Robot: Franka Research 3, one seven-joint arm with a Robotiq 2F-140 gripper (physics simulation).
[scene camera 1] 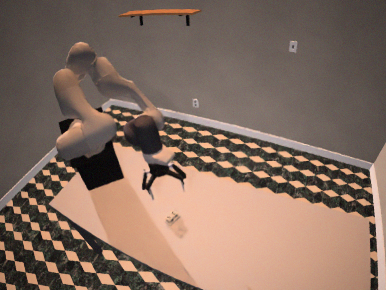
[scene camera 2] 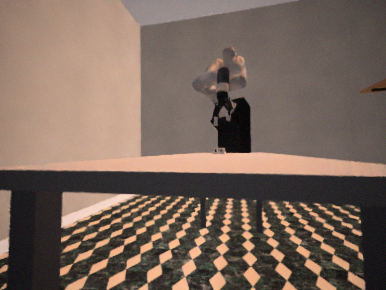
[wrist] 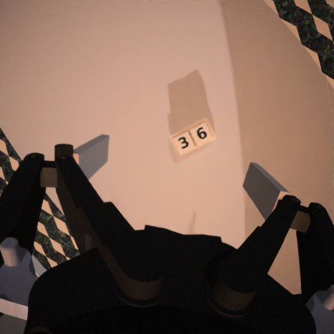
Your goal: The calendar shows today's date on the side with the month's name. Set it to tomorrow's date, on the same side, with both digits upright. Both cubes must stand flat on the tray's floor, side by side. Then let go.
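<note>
The calendar (scene camera 1: 173,217) (scene camera 2: 219,150) is small in both scene views. In the wrist view two pale cubes stand side by side in its light tray (wrist: 212,130). The left cube (wrist: 183,143) shows a black 3 and the right cube (wrist: 201,133) shows a black 6 on the faces towards the camera. The digits on its sides are too small to read in the scene views, and the month's name cannot be made out. My gripper (scene camera 1: 168,193) (scene camera 2: 222,119) (wrist: 178,161) is open and empty, high above the table and apart from the calendar.
The calendar stands on a large pale table (scene camera 1: 280,235) (scene camera 2: 165,162). The arm's black pedestal (scene camera 1: 102,167) (scene camera 2: 242,125) is behind it. An orange shelf (scene camera 1: 160,12) (scene camera 2: 377,86) hangs on the wall. A long shadow lies along one side of the table.
</note>
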